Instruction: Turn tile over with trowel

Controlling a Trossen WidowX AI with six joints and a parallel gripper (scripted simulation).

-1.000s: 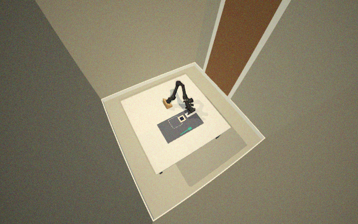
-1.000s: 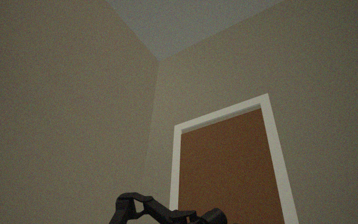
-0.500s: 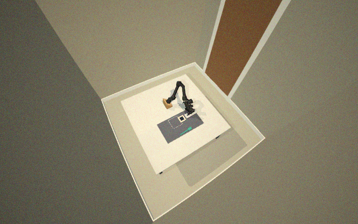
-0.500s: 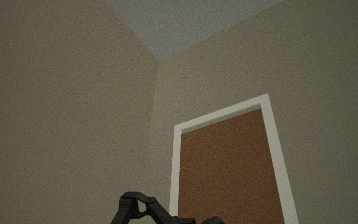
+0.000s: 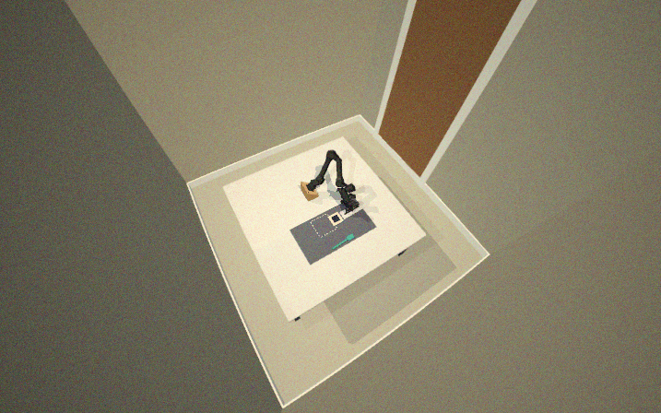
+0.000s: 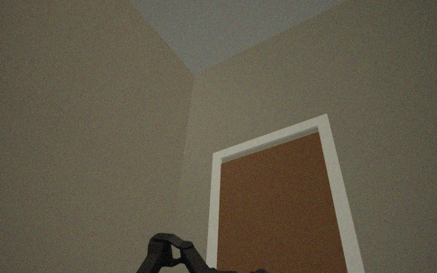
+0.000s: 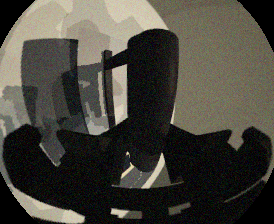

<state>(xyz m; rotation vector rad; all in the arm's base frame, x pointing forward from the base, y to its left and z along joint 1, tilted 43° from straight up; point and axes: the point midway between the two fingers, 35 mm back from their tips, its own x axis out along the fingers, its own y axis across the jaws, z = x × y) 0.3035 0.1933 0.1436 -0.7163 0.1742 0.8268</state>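
My gripper tip is now 10 mm past the tan tile, 140 mm to the left of it and 50 mm above it. Round my gripper tip: dark grey mat: 70 mm ahead, 190 mm to the right, 80 mm below; green trowel: 200 mm ahead, 150 mm to the right, 50 mm below; small trowel: 20 mm behind, 10 mm to the right, 10 mm below.
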